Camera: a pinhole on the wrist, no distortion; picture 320 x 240 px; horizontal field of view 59.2 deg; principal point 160.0 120.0 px. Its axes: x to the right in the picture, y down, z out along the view. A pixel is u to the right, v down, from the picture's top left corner.
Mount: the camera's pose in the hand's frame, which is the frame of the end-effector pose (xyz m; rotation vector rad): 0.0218 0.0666 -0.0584 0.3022 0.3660 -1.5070
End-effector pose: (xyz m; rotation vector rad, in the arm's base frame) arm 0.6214 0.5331 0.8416 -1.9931 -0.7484 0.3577
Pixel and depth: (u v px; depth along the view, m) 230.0 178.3 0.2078
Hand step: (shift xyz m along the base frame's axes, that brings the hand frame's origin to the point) -0.0212 0.1451 0.0040
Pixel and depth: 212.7 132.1 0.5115
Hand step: -0.2214 0.3785 0.0145
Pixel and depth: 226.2 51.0 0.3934
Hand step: -0.2463 0.2133 0.0207
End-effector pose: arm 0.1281 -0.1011 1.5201 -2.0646 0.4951 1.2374
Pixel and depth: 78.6 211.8 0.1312
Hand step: -0.0437 0.0206 -0.1027
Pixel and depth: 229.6 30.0 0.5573
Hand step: -0.1233 0.4888 0.0860
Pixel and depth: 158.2 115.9 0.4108
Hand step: -0.1176 0.2968 -0.0981
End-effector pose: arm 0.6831 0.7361 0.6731 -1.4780 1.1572 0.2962
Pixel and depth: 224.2 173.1 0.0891
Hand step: 0.0171 -0.0071 -0.0432
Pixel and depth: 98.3 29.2 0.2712
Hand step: 0.0604 0.2125 -0.0255
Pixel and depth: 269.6 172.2 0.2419
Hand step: 0.1795 0.0459 -0.0232
